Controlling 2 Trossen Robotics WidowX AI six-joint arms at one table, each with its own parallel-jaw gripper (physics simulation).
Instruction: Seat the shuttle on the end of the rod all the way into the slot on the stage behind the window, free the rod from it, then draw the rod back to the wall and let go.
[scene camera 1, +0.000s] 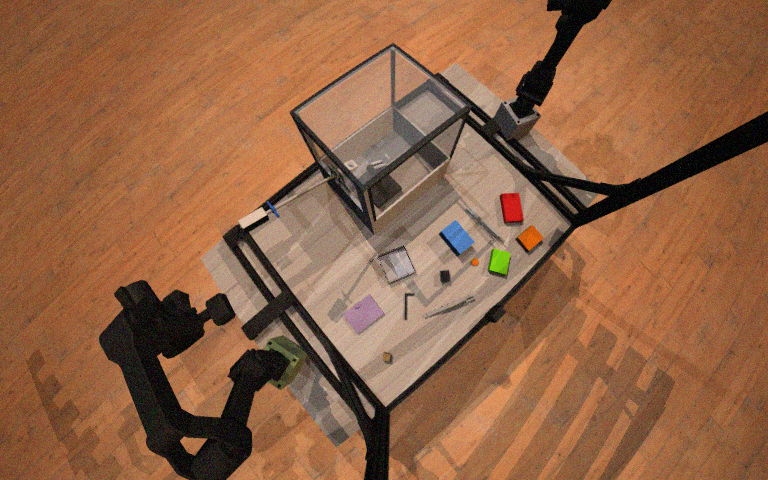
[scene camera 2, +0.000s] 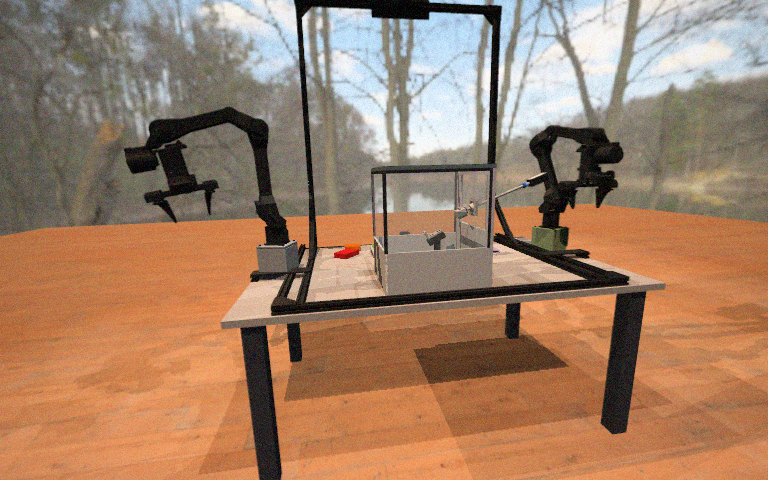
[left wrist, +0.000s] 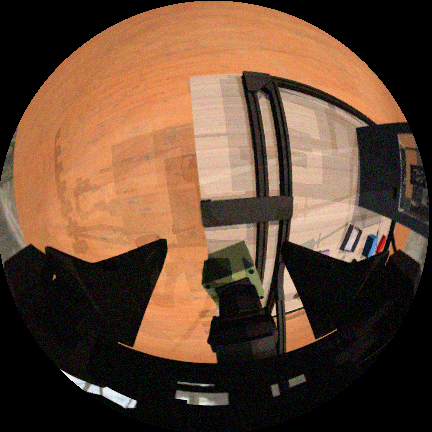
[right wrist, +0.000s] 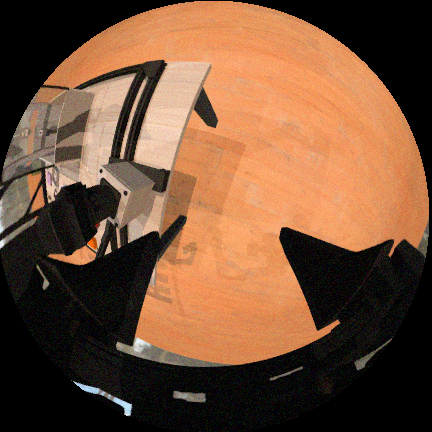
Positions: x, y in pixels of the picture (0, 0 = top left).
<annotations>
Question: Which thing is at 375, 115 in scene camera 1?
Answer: A glass-walled box.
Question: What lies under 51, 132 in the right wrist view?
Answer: A glass-walled box.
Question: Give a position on a framed plate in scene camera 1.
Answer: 396, 263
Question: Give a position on a rod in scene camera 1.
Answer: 253, 220
</annotations>
